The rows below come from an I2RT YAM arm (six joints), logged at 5 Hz.
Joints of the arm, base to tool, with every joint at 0 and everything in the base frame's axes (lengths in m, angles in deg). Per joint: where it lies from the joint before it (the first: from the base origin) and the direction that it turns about. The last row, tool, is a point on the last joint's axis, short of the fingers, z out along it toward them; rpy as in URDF.
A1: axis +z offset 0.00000 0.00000 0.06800
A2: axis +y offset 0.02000 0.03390 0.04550
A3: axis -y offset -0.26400 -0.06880 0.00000
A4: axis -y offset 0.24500 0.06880 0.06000
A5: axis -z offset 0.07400 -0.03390 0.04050
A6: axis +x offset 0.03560 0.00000 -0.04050
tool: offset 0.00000 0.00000 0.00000 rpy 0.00 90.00 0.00
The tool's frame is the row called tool.
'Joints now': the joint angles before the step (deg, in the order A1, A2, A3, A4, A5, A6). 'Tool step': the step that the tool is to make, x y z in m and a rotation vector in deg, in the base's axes. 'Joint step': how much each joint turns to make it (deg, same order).
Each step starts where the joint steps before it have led.
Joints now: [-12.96, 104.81, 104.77, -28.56, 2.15, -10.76]
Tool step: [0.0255, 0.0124, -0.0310, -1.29, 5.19, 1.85]
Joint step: [2.39, 5.40, 1.74, -1.06, 1.66, -1.71]
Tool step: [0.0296, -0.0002, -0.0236, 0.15, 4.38, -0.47]
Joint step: [0.72, 8.03, 7.64, -3.96, 1.34, 0.18]
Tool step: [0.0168, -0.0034, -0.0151, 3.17, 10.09, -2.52]
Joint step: [0.01, 9.40, 14.84, -16.19, 0.89, 2.76]
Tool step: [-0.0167, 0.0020, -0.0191, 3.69, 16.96, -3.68]
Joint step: [-0.01, 4.27, 7.02, -20.51, 1.36, 3.50]
